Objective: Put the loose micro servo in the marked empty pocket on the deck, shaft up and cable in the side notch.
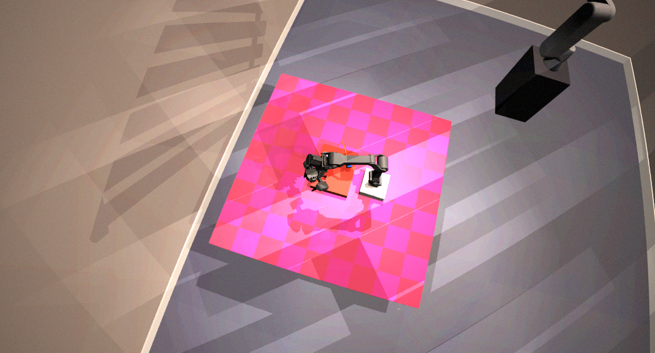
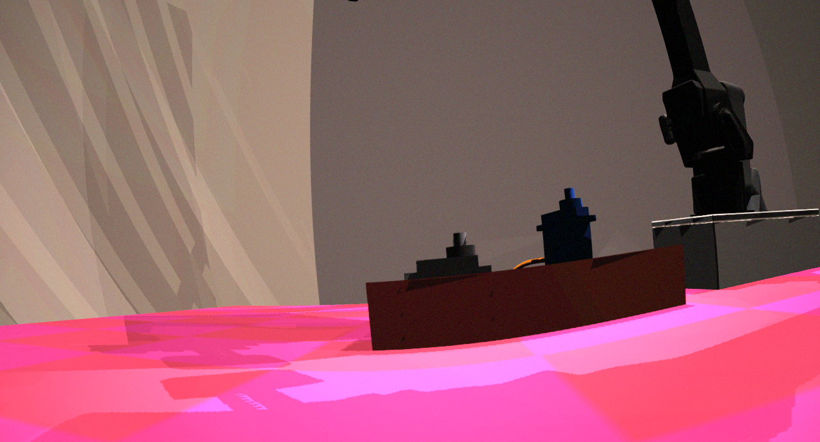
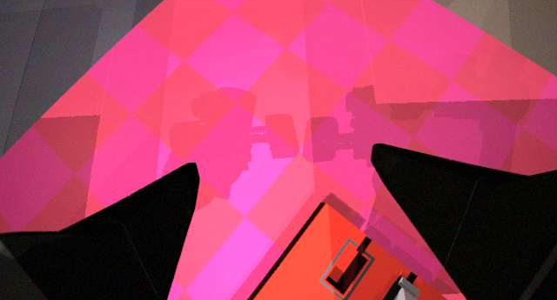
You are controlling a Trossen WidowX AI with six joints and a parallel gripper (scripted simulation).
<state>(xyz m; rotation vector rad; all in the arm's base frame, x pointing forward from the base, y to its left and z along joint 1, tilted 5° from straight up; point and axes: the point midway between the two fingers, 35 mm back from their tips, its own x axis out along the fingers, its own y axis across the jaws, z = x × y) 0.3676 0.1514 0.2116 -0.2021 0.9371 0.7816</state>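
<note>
Now: the red deck 24 cm below my gripper tip, 21 cm to the right of it and 16 cm behind it.
</note>
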